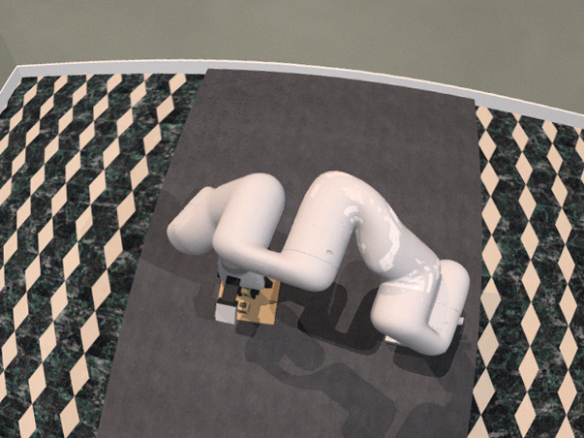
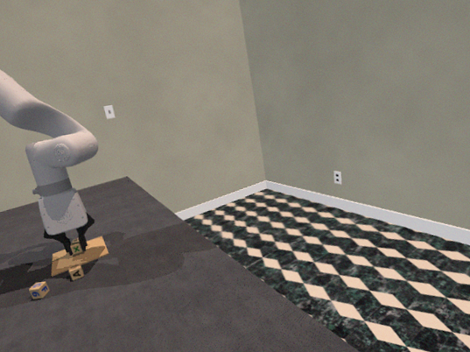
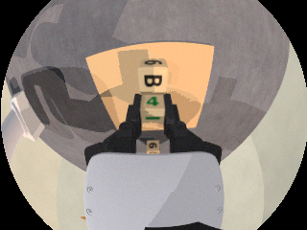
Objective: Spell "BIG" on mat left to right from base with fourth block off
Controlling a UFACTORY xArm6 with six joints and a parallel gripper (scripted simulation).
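My hand is 30 mm above the tan mat. Round my hand: B block 40 mm to the left, 20 mm below; G block 90 mm behind, 140 mm to the right, 20 mm below.
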